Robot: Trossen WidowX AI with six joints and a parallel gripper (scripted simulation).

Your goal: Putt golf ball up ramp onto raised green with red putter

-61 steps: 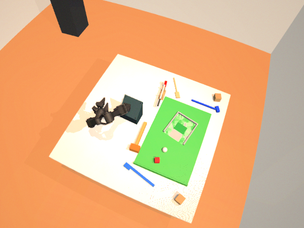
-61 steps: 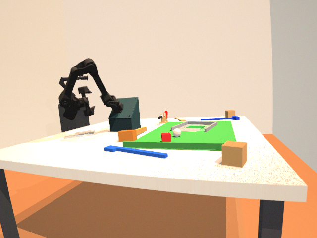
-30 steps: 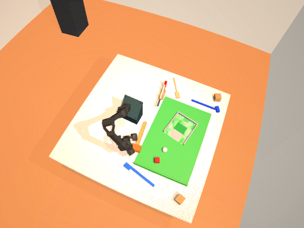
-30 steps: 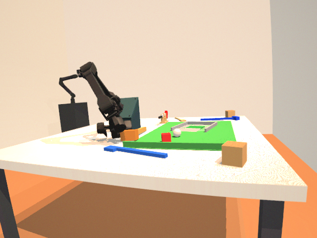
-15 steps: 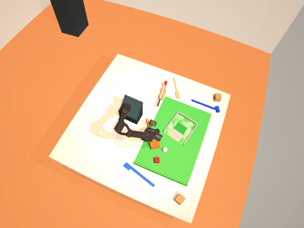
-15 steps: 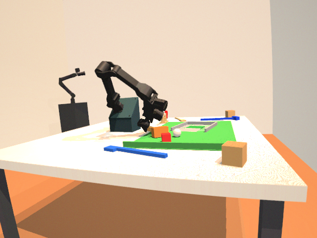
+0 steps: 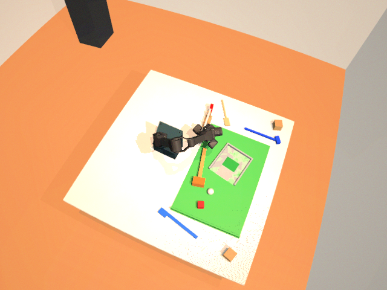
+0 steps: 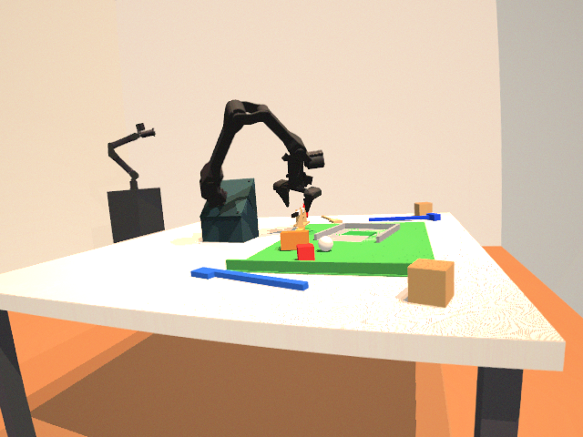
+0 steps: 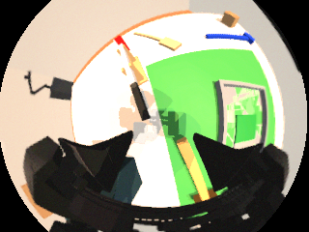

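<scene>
Now: the red putter 18 cm to the left of my gripper tip, 4 cm behind it and 3 cm below it. Also, from my gripper tip: white golf ball 33 cm to the right, 17 cm ahead, 6 cm below; wooden stand 20 cm to the left, 6 cm below, 4 cm behind; green mat 22 cm ahead, 18 cm to the right, 9 cm below.
</scene>
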